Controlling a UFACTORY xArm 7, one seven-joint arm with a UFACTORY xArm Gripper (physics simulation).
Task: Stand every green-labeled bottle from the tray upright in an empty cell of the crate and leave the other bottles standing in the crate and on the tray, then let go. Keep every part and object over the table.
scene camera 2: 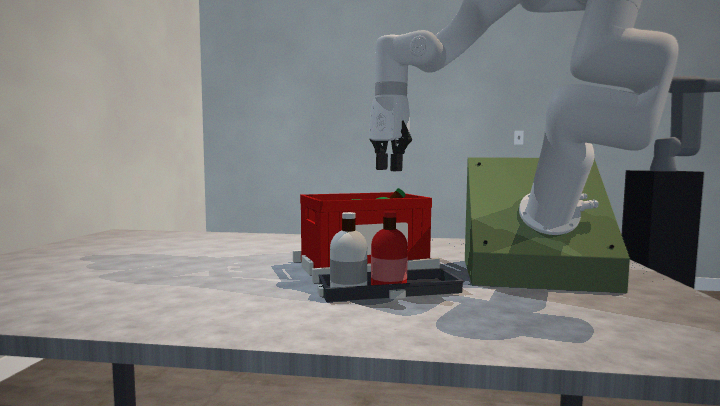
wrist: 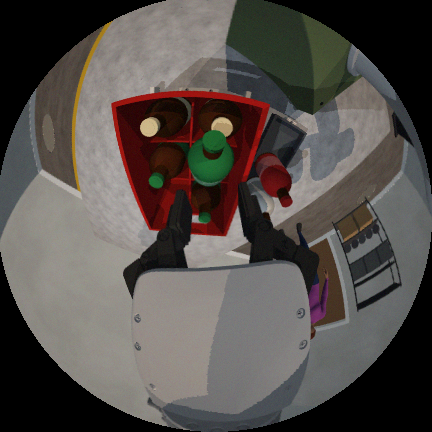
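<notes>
The red crate holds several brown bottles and a green bottle. The green bottle is in the middle row on the right in the wrist view, tilted, its cap leaning toward the robot base and above the rim. The front left cell in that view is empty. A white bottle and a red bottle stand upright on the black tray. My gripper is partly open and empty, above the crate. A finger hides part of the white bottle in the wrist view.
Pale blocks stand at the crate's foot, and another block touches the tray's front. The green robot base stands right of the crate in the scene view. The table's front edge runs below the tray.
</notes>
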